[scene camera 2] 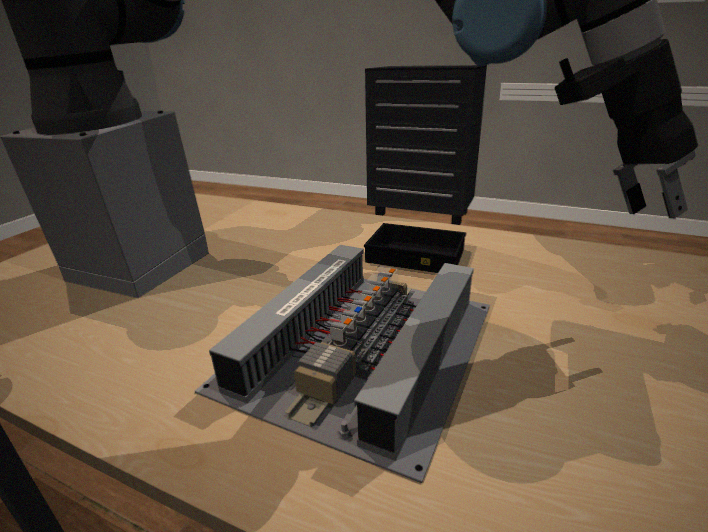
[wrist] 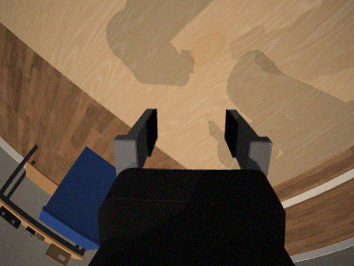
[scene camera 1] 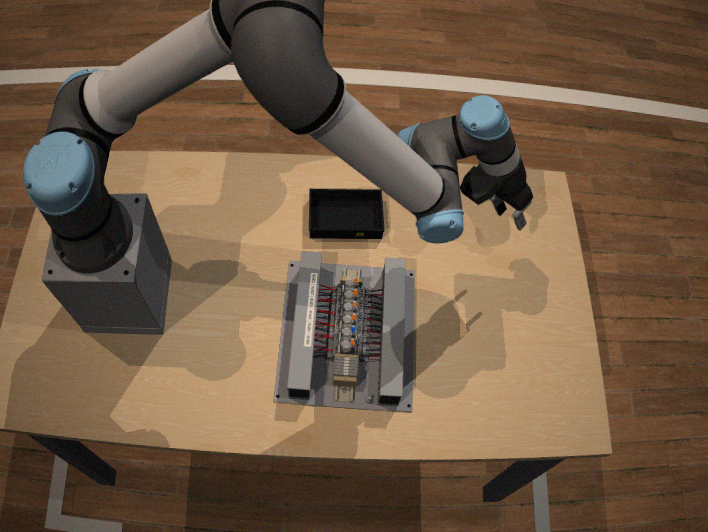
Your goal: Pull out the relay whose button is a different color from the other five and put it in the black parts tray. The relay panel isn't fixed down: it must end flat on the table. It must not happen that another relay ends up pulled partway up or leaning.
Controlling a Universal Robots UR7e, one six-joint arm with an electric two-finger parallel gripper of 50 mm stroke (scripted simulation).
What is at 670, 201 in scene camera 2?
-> My gripper.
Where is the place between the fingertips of my gripper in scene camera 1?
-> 512, 219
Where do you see a black parts tray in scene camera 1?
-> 350, 213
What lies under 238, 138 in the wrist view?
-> My gripper.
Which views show the black parts tray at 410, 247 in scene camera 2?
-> Scene camera 2 and scene camera 1 only.
